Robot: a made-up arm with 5 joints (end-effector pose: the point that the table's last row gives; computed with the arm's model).
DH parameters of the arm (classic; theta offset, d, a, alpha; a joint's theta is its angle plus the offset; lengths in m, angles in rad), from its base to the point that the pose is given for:
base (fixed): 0.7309 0 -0.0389 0
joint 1: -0.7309 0.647 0 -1.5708
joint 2: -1.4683 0 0.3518 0
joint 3: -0.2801 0 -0.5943 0
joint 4: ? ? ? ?
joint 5: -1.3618 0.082 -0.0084 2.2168
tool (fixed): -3.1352 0.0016 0 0
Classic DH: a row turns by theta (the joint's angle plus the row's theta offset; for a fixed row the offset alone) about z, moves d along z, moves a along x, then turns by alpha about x.
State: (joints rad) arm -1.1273 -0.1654 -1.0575 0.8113 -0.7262
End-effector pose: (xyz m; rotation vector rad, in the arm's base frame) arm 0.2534 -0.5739 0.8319 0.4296 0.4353 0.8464
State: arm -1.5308 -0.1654 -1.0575 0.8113 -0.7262
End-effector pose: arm 0.0156 -0.6408 0.8319 0.4969 0.3329 0.4554
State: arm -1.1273 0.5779 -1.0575 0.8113 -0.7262
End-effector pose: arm 0.2374 -0.5402 0.3662 1.1958 0.4356 0.9169
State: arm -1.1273 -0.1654 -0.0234 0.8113 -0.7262
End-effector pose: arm 0.0583 -0.1632 0.3646 1.4985 0.4236 0.9222
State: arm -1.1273 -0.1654 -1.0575 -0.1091 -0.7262
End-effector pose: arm 0.2669 -0.6023 0.8996 -0.4989 0.3794 0.6582
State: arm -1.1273 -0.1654 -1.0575 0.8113 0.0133
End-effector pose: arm 0.2558 -0.5790 0.8344 0.5299 -0.0252 0.2629
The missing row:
joint 4: -1.3932 0.012 -0.025 1.5708
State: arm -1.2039 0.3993 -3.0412 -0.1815 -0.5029
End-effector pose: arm 0.1193 -0.3548 1.6036 -1.9127 -0.0157 0.1497
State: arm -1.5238 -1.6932 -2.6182 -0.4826 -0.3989
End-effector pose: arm -0.0559 0.9839 0.7405 2.4088 -0.0194 0.2601
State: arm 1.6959 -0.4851 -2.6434 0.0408 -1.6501
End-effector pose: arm -0.0131 -0.2670 1.6415 -1.5153 -1.8949 1.0070
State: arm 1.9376 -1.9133 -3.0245 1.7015 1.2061
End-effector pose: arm 0.2931 -0.8979 0.4078 -1.7531 1.4955 -0.6220
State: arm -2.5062 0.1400 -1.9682 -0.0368 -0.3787
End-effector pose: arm -0.5752 -0.4542 1.2862 -0.7813 0.5986 -0.8249
